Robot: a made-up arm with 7 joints.
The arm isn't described. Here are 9 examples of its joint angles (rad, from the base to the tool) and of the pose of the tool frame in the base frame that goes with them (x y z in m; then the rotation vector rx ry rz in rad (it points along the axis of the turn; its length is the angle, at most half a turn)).
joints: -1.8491 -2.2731 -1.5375 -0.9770 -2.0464 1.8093 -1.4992
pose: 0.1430 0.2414 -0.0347 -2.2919 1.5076 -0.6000
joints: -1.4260 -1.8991 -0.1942 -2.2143 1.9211 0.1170 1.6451
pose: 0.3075 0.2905 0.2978 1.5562 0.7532 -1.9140
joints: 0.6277 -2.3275 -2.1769 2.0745 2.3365 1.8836 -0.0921
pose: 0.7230 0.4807 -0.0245 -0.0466 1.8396 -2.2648
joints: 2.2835 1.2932 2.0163 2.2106 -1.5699 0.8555 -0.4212
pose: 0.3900 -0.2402 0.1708 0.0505 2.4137 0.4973
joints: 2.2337 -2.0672 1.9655 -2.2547 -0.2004 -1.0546 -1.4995
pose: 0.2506 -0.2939 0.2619 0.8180 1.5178 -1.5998
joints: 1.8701 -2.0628 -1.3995 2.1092 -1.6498 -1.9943 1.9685
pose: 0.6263 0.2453 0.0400 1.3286 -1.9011 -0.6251
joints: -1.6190 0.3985 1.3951 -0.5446 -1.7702 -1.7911 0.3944
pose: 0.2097 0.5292 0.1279 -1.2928 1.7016 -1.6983
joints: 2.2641 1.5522 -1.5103 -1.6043 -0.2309 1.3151 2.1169
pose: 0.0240 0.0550 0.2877 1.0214 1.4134 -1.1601
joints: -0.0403 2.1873 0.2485 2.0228 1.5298 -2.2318 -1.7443
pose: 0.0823 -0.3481 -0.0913 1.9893 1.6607 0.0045
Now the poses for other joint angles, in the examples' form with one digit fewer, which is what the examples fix.
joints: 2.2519 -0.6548 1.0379 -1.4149 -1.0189 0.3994 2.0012
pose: 0.554 -0.046 -0.053 -1.170 -0.707 2.328
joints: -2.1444 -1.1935 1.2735 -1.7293 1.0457 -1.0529 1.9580
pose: 0.171 -0.315 0.581 -2.288 -1.299 0.306
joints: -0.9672 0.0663 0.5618 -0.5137 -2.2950 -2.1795 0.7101
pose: 0.140 0.614 0.124 1.874 -1.857 0.864
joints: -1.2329 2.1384 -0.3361 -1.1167 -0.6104 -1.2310 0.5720
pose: 0.390 0.297 -0.481 0.758 -1.580 0.488
